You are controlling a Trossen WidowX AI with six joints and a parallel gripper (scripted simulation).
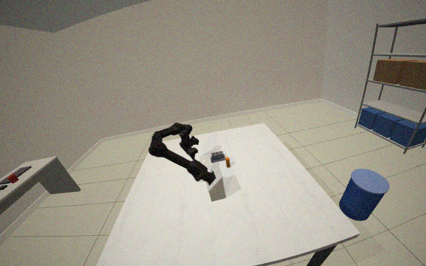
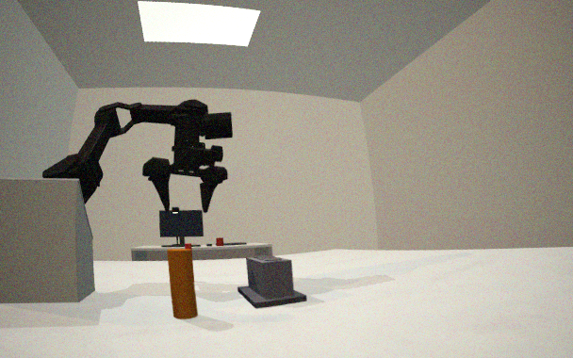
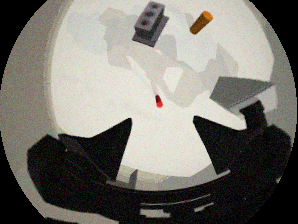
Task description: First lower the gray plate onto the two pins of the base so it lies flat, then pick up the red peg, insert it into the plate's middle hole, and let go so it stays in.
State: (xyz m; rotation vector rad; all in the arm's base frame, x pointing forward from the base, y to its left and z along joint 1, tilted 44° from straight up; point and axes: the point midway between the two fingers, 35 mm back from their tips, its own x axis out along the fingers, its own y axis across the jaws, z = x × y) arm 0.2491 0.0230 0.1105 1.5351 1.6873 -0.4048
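Now: gripper tip 110 mm above the red peg. Round my gripper tip: gray plate 210 mm to the right, 100 mm below, 80 mm ahead; then orange cylinder 250 mm to the right, 110 mm below, 50 mm behind.
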